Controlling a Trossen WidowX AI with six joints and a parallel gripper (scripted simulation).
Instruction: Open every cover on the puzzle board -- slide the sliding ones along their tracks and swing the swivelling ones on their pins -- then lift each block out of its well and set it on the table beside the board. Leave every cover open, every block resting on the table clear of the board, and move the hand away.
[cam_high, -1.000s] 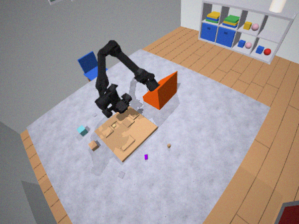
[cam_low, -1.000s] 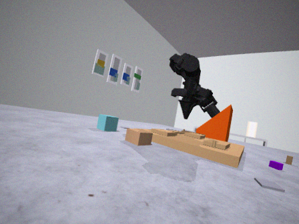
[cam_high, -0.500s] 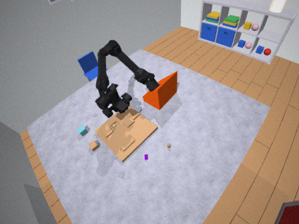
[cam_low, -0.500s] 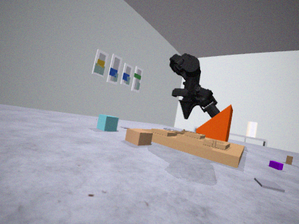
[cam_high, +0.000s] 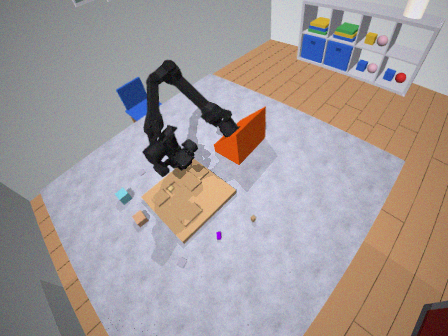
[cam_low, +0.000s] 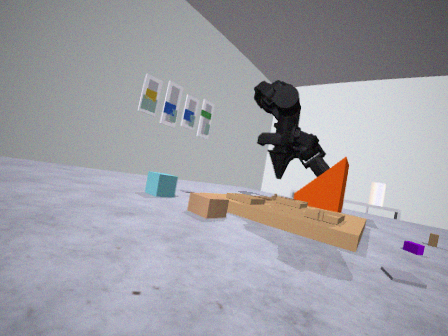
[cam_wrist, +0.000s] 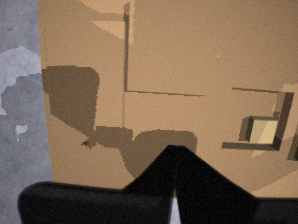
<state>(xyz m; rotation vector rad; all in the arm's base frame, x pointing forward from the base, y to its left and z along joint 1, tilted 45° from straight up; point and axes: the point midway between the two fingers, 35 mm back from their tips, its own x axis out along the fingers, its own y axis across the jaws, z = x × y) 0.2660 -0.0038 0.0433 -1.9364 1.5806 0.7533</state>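
The tan puzzle board is 30 mm ahead of my gripper tip, 80 mm to the left of it and 60 mm below it. From my gripper tip the other things lie so: cyan block (260 mm ahead, 120 mm to the right, 60 mm below); small brown block (80 mm behind, 340 mm to the left, 70 mm below); purple block (60 mm ahead, 300 mm to the left, 70 mm below).
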